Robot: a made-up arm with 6 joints.
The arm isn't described. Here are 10 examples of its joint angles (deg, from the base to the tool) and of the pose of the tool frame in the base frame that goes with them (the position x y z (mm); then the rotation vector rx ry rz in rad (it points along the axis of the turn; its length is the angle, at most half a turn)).
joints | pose
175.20 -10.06 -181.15 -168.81 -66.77 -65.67 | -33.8 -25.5 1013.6 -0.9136 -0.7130 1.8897
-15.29 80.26 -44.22 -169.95 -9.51 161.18 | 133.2 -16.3 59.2 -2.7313 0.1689 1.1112
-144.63 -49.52 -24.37 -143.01 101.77 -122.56 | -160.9 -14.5 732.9 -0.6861 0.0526 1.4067
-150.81 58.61 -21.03 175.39 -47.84 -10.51 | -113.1 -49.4 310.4 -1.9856 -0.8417 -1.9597
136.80 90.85 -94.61 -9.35 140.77 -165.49 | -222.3 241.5 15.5 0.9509 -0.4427 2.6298
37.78 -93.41 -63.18 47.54 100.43 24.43 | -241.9 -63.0 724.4 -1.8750 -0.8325 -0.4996
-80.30 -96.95 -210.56 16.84 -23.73 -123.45 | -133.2 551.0 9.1 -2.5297 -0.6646 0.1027
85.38 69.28 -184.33 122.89 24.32 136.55 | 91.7 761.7 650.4 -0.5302 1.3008 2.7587
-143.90 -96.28 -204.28 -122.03 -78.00 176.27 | 545.8 256.0 278.0 0.7313 0.9880 0.3258
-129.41 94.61 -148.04 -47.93 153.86 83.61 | -425.7 -359.5 96.8 -0.7671 -1.5857 -2.3796
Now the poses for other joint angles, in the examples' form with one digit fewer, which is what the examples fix.
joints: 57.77 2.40 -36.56 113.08 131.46 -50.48
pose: 70 370 581 -0.639 -0.502 0.999
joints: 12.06 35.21 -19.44 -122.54 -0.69 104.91
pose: 169 117 238 -2.985 -0.789 0.436
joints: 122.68 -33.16 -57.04 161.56 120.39 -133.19
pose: -124 105 931 0.611 0.077 -0.093
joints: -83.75 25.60 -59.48 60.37 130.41 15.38
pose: 172 -369 437 -0.695 1.045 0.549
